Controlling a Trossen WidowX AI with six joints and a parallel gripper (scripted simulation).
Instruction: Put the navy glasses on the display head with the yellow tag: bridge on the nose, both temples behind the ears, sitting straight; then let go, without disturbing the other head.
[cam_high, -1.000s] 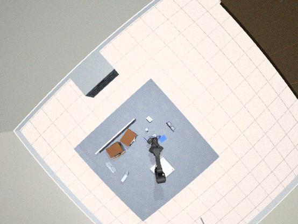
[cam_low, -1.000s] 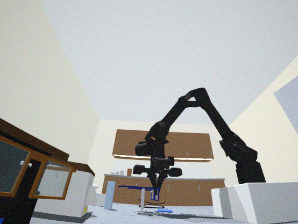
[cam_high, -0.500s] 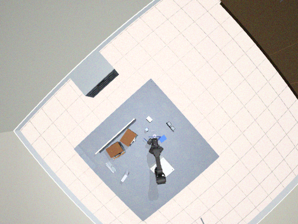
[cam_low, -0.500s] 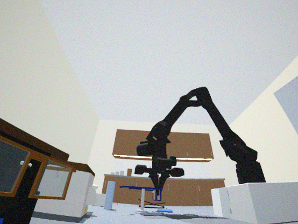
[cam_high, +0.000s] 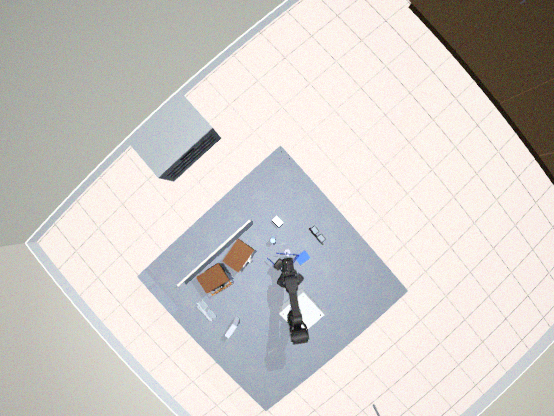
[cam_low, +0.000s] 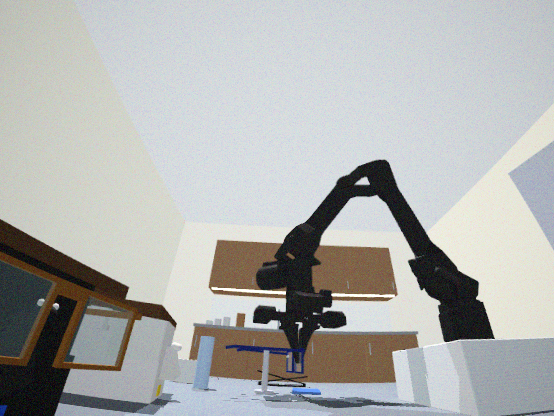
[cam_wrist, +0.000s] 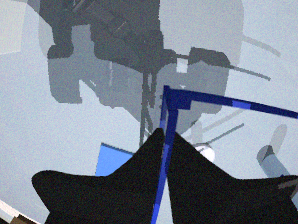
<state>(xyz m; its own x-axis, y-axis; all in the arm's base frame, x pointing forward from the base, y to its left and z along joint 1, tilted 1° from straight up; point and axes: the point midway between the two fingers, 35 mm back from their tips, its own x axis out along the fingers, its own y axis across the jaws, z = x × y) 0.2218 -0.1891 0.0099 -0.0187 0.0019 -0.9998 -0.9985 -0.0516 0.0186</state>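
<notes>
My gripper tip is 6 cm short of the thin white post, 6 cm to the left of it and 3 cm above it. The rest, counted from my gripper tip: flat blue piece: 4 cm behind, 10 cm to the right, 6 cm below; white box: 24 cm ahead, 17 cm to the right, 3 cm below; pale blue cylinder: 19 cm ahead, 7 cm to the right, 1 cm below.
</notes>
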